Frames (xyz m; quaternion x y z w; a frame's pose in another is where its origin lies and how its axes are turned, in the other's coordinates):
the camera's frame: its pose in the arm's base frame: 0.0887 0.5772 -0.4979 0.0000 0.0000 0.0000 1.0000
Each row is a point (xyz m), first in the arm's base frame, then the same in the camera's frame.
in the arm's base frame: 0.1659 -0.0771 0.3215
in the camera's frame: 0.0772 -0.6543 0.8194
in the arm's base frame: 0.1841 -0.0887 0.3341
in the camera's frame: 0.0954 -0.6659 0.8320
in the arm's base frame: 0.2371 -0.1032 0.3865
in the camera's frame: 0.1484 -0.6804 0.8844
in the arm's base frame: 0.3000 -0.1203 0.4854
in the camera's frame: 0.2113 -0.6975 0.9833
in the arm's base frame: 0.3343 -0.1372 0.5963
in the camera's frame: 0.2456 -0.7144 1.0942
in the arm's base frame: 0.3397 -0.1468 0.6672
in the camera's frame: 0.2510 -0.7240 1.1651
